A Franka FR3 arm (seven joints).
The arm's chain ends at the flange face. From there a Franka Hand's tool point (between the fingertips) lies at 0.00 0.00 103.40 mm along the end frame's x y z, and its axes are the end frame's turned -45 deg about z.
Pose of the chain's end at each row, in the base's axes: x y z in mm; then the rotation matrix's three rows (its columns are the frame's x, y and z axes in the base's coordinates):
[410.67, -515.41, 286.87], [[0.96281, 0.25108, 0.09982], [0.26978, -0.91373, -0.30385], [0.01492, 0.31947, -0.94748]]
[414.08, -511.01, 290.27], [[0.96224, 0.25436, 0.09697], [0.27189, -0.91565, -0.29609], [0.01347, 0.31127, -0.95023]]
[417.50, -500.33, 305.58], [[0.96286, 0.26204, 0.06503], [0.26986, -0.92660, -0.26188], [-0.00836, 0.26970, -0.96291]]
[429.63, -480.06, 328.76], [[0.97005, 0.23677, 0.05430], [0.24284, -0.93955, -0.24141], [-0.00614, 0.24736, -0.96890]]
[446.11, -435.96, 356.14], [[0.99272, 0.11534, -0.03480], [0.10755, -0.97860, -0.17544], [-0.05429, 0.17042, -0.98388]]
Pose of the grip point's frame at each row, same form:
[420.99, -546.83, 188.90], [[0.50327, 0.85835, 0.09982], [0.83687, -0.45534, -0.30385], [-0.21535, 0.23645, -0.94748]]
[424.11, -541.63, 192.02], [[0.50055, 0.86027, 0.09697], [0.83972, -0.45521, -0.29609], [-0.21058, 0.22963, -0.95023]]
[424.22, -527.41, 206.02], [[0.49555, 0.86614, 0.06503], [0.84602, -0.46439, -0.26188], [-0.19662, 0.18480, -0.96291]]
[435.24, -505.02, 228.58], [[0.51851, 0.85335, 0.05430], [0.83608, -0.49265, -0.24141], [-0.17925, 0.17057, -0.96890]]
[442.51, -454.10, 254.41], [[0.62040, 0.78352, -0.03480], [0.76802, -0.61593, -0.17544], [-0.15889, 0.08212, -0.98388]]

